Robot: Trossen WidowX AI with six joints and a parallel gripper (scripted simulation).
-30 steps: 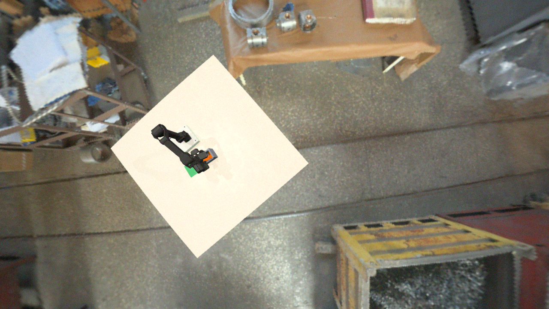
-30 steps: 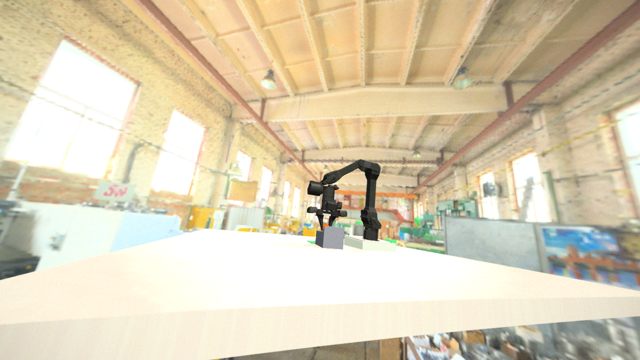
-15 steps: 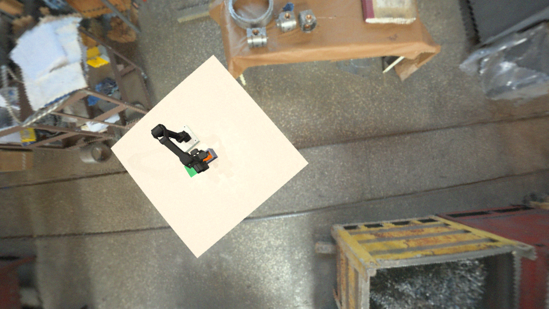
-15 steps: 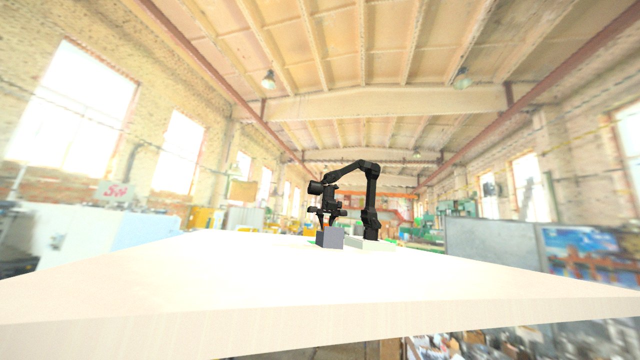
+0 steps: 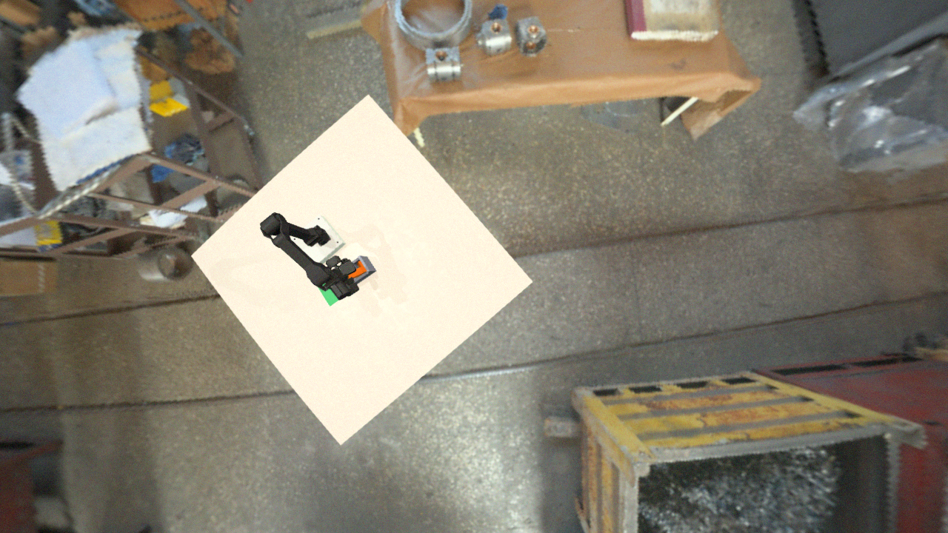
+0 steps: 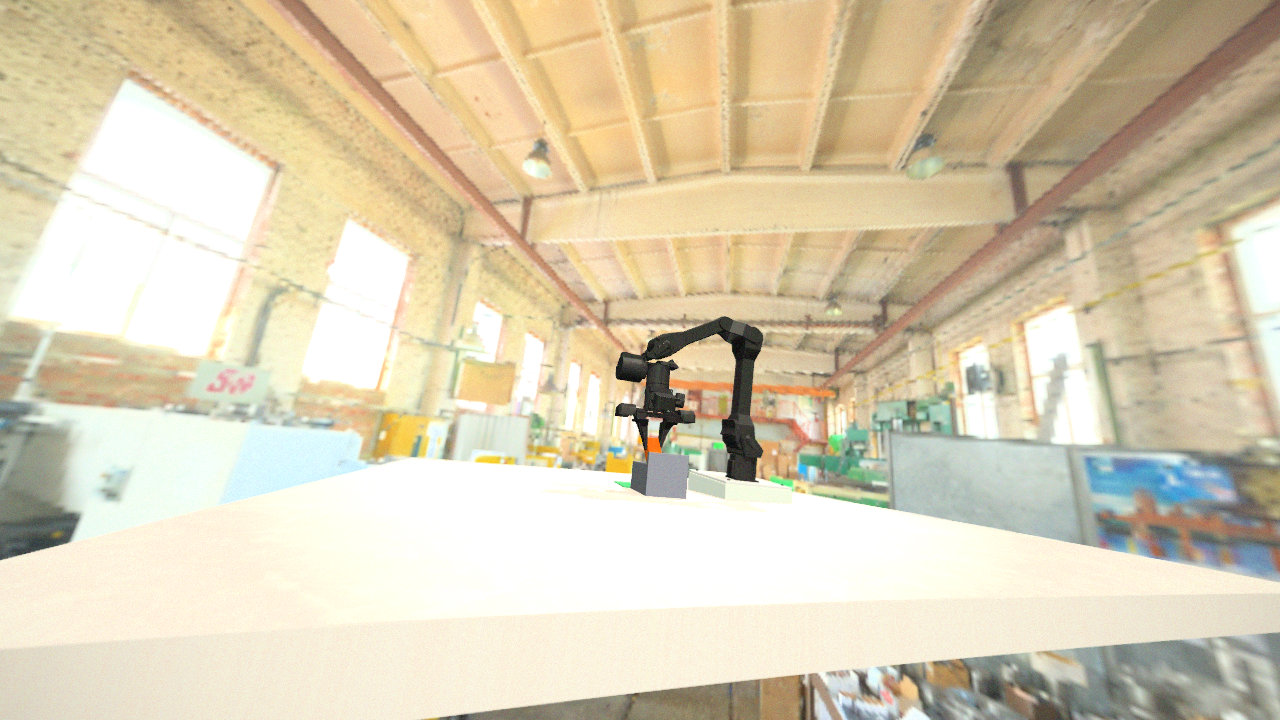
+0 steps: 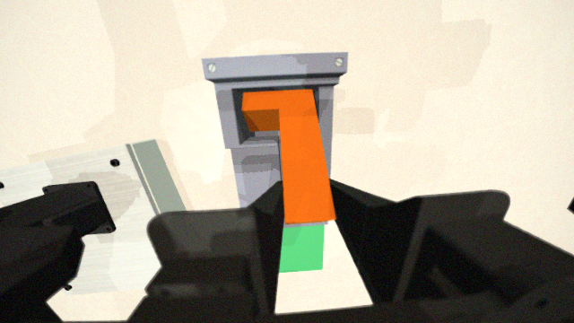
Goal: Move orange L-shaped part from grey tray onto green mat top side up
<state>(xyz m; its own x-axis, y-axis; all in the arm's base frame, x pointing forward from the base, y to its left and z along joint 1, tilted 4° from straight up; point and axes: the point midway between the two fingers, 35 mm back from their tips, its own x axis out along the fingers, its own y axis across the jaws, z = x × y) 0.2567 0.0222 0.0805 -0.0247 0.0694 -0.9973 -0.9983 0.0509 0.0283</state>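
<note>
Now: the green mat 2 cm behind my gripper tip, 14 cm to the right of it and 11 cm below it. Also, from my gripper tip: orange L-shaped part 1 cm behind, 3 cm to the left, 3 cm below.
</note>
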